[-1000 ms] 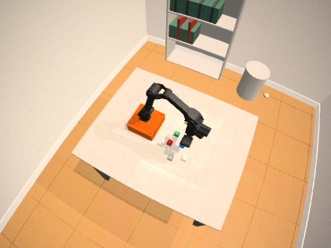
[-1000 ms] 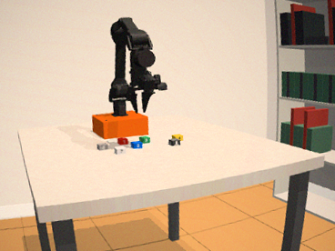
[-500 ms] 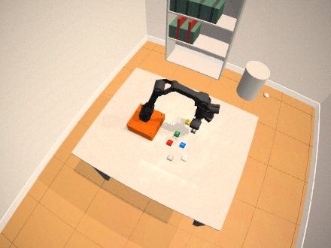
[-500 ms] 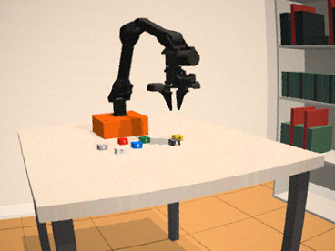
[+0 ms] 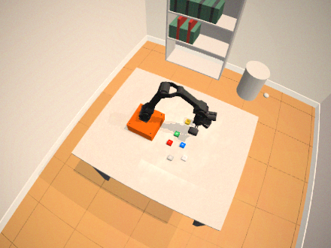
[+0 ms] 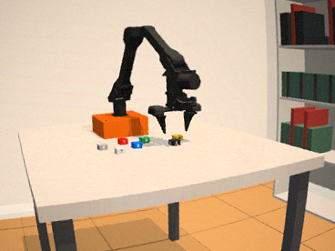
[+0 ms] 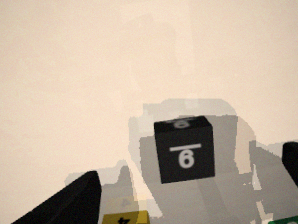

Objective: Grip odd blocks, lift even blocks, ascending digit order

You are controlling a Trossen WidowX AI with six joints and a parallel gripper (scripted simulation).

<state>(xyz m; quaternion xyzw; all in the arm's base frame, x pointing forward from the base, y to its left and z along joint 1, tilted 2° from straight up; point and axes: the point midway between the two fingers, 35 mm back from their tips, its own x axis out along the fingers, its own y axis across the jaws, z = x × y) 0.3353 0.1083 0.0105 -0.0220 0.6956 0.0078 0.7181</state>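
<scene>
Now: gripper tip 40 mm above the black block and 10 mm past it. Round my gripper tip: yellow block: 80 mm behind, 40 mm to the left, 40 mm below; then green block: 100 mm behind, 80 mm to the right, 40 mm below; then blue block: 140 mm to the right, 40 mm below, 30 mm behind.
</scene>
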